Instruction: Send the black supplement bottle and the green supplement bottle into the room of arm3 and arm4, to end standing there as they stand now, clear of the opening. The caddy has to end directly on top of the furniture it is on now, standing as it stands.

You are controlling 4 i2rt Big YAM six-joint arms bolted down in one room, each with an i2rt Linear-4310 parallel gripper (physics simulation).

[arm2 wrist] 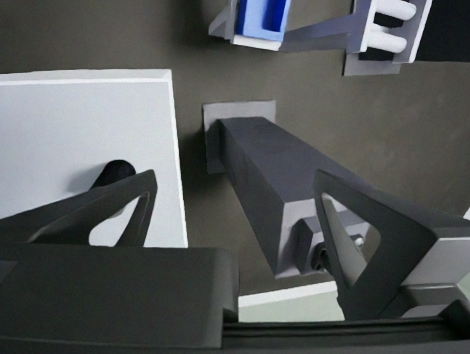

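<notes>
The black supplement bottle (117, 171) stands on a white-topped piece of furniture (60, 120) at the left. The left finger of my arm2 gripper (235, 178) covers much of it in the view; a small greyish part shows through that finger's gap. My arm2 gripper is open with nothing between its fingers, and the bottle lies outside them, to the left. A blue open-topped box (261, 20) is cut off by the top edge; I cannot tell if it is the caddy. The green supplement bottle does not show. The grippers of arm1, arm3 and arm4 do not show.
A tall grey post (270, 160) rises from a floor plate beside the white furniture, with a small dark fitting at its near end. A light frame with white rollers (395, 42) is at the upper right. A pale green surface (290, 311) with a white edge shows at the bottom.
</notes>
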